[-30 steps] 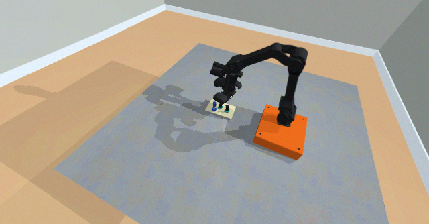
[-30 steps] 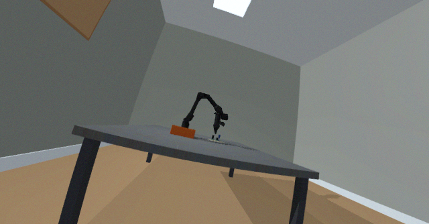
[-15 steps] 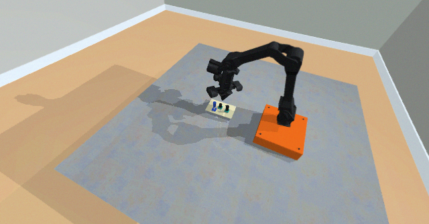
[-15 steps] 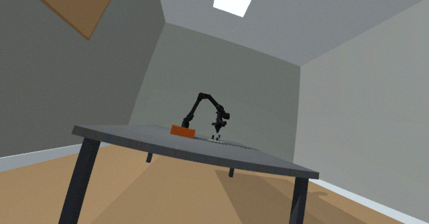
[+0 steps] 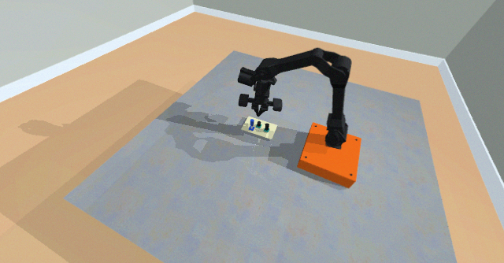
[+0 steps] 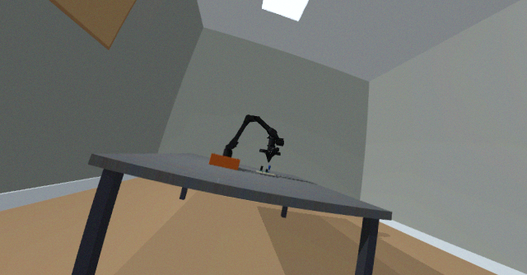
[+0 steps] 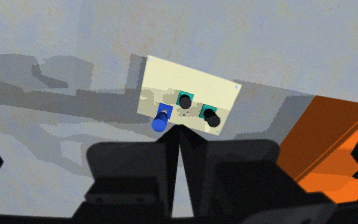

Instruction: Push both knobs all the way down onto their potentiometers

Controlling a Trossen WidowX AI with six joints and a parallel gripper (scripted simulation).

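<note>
The blue knob is 4 cm below my gripper tip, 2 cm ahead of it and 1 cm to the left of it. Also, from my gripper tip: black knob (6 cm below, 5 cm behind).
</note>
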